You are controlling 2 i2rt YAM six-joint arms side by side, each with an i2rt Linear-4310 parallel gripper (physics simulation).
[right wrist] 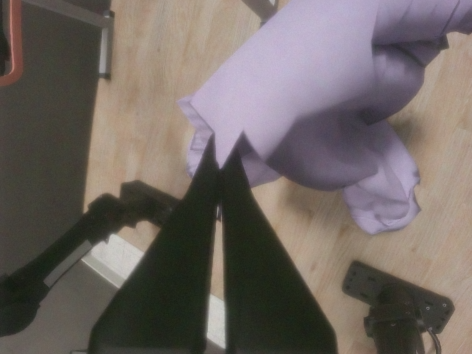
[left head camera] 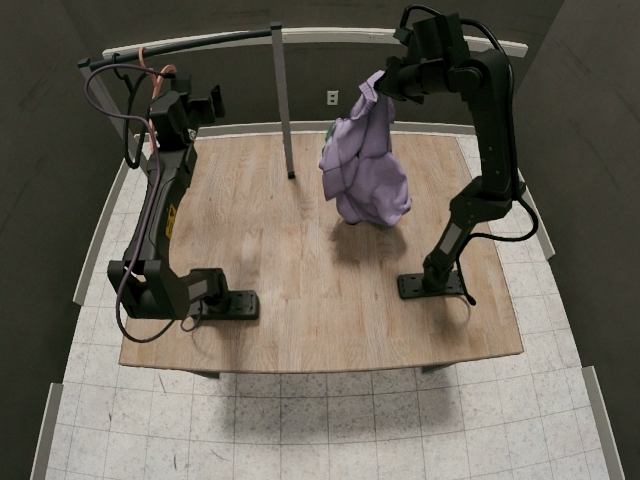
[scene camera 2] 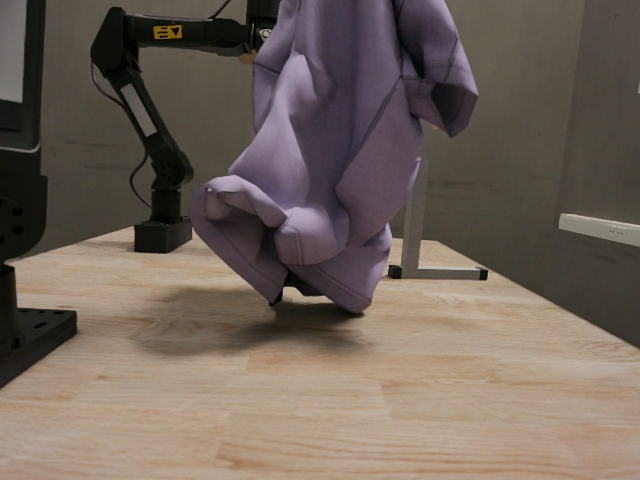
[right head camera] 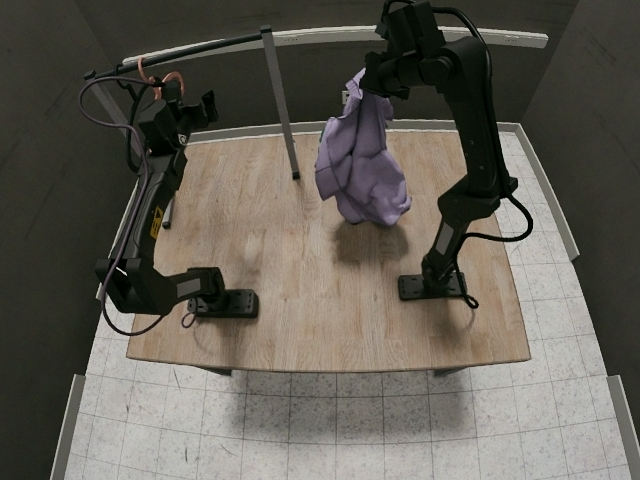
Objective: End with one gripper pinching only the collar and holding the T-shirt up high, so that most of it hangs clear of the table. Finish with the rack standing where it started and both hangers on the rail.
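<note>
The lilac T-shirt [left head camera: 369, 165] [right head camera: 364, 165] [scene camera 2: 330, 129] [right wrist: 300, 90] hangs in folds, its lower hem appearing slightly above the table. My right gripper [left head camera: 382, 85] [right head camera: 364, 82] [right wrist: 221, 142] is shut on it, high up near the ribbed collar [left head camera: 367, 93]; exactly which cloth is pinched is unclear. My left gripper [left head camera: 209, 105] [right head camera: 201, 112] is open and empty beside the rack. The rack [left head camera: 282, 98] [right head camera: 279, 87] [scene camera 2: 413, 222] stands upright at the back left in the head views. A salmon hanger [left head camera: 142, 56] [right head camera: 140, 66] and a black hanger [left head camera: 129, 98] hang on its rail, partly hidden by the left arm.
The wooden table [left head camera: 289, 330] [right head camera: 289, 330] [scene camera 2: 413, 413] bears both arm bases [left head camera: 232, 304] [left head camera: 413, 286]. The left forearm [left head camera: 165, 191] stands in front of the rack's left end. A wall outlet [left head camera: 332, 97] is behind the table.
</note>
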